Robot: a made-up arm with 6 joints. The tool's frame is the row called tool.
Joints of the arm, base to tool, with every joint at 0 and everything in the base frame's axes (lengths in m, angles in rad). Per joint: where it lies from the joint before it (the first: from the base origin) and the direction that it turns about. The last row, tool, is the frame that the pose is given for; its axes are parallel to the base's.
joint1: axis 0 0 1 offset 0 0 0.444
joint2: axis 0 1 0 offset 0 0 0
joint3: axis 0 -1 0 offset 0 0 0.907
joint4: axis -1 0 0 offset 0 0 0
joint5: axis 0 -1 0 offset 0.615 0 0
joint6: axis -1 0 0 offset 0 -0.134 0
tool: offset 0 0 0
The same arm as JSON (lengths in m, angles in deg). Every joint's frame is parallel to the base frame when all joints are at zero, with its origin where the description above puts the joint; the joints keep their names.
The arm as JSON. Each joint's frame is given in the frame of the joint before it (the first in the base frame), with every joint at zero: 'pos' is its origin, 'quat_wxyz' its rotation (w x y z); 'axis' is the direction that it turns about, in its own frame. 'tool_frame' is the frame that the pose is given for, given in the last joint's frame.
{"length_unit": "m", "angle_unit": "deg", "joints": [{"joint": "joint1", "pos": [0.0, 0.0, 0.444], "quat_wxyz": [1.0, 0.0, 0.0, 0.0], "axis": [0.0, 0.0, 1.0]}, {"joint": "joint2", "pos": [0.0, 0.0, 0.0], "quat_wxyz": [1.0, 0.0, 0.0, 0.0], "axis": [0.0, 1.0, 0.0]}, {"joint": "joint3", "pos": [0.0, 0.0, 0.907], "quat_wxyz": [1.0, 0.0, 0.0, 0.0], "axis": [0.0, -1.0, 0.0]}, {"joint": "joint4", "pos": [0.0, 0.0, 0.0], "quat_wxyz": [1.0, 0.0, 0.0, 0.0], "axis": [-1.0, 0.0, 0.0]}, {"joint": "joint5", "pos": [0.615, 0.0, 0.0], "quat_wxyz": [1.0, 0.0, 0.0, 0.0], "axis": [0.0, -1.0, 0.0]}, {"joint": "joint6", "pos": [0.0, -0.134, 0.0], "quat_wxyz": [1.0, 0.0, 0.0, 0.0], "axis": [-1.0, 0.0, 0.0]}], "tool_frame": {"pos": [0.0, 0.0, 0.0], "quat_wxyz": [1.0, 0.0, 0.0, 0.0]}}
